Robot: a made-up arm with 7 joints. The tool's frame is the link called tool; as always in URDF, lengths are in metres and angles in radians.
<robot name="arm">
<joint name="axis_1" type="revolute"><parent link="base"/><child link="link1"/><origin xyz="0 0 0.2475"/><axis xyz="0 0 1"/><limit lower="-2.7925" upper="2.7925"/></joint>
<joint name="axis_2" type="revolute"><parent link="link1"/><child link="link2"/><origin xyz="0 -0.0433 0.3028" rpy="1.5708 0 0"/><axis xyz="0 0 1"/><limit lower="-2.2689" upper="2.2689"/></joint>
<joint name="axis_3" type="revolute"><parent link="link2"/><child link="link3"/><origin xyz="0 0.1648 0.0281" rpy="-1.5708 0 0"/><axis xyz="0 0 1"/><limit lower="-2.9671" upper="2.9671"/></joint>
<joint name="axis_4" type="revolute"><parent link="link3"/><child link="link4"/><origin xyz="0.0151 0.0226 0.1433" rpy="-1.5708 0 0"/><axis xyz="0 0 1"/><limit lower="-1.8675" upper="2.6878"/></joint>
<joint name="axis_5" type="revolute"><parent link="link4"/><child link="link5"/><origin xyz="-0.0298 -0.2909 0.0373" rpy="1.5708 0 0"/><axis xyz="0 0 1"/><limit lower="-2.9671" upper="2.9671"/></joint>
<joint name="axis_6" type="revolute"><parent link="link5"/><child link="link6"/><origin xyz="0 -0.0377 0.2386" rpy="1.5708 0 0"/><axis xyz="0 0 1"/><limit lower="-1.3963" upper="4.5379"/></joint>
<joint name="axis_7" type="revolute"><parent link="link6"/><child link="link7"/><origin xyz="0.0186 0.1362 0.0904" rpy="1.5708 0 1.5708"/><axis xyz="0 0 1"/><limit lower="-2.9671" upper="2.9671"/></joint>
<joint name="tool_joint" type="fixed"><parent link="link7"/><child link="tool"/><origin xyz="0 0 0"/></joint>
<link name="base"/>
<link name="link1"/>
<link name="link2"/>
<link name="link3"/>
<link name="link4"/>
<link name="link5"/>
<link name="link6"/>
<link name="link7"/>
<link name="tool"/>
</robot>
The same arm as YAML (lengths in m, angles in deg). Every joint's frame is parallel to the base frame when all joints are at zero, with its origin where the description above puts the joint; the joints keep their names.
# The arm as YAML. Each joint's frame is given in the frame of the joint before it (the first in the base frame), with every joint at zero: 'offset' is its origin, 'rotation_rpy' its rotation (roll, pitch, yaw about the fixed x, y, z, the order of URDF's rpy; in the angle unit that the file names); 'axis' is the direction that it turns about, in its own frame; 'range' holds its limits. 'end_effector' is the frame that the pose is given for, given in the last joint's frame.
length_unit: m
angle_unit: deg
chain:
  - id: axis_1
    offset: [0.0, 0.0, 0.2475]
    rotation_rpy: [0.0, 0.0, 0.0]
    axis: [0.0, 0.0, 1.0]
    range: [-160.0, 160.0]
  - id: axis_2
    offset: [0.0, -0.0433, 0.3028]
    rotation_rpy: [0.0, 0.0, 0.0]
    axis: [0.0, -1.0, 0.0]
    range: [-130.0, 130.0]
  - id: axis_3
    offset: [0.0, -0.0281, 0.1648]
    rotation_rpy: [0.0, 0.0, 0.0]
    axis: [0.0, 0.0, 1.0]
    range: [-170.0, 170.0]
  - id: axis_4
    offset: [0.0151, 0.0226, 0.1433]
    rotation_rpy: [0.0, 0.0, 0.0]
    axis: [0.0, 1.0, 0.0]
    range: [-107.0, 154.0]
  - id: axis_5
    offset: [-0.0298, 0.0373, 0.2909]
    rotation_rpy: [0.0, 0.0, 0.0]
    axis: [0.0, 0.0, 1.0]
    range: [-170.0, 170.0]
  - id: axis_6
    offset: [0.0, -0.0377, 0.2386]
    rotation_rpy: [0.0, 0.0, 0.0]
    axis: [0.0, -1.0, 0.0]
    range: [-80.0, 260.0]
  - id: axis_7
    offset: [0.0186, -0.0904, 0.1362]
    rotation_rpy: [0.0, 0.0, 0.0]
    axis: [1.0, 0.0, 0.0]
    range: [-170.0, 170.0]
end_effector:
  offset: [0.0, 0.0, 0.0]
  rotation_rpy: [-180.0, -90.0, 0.0]

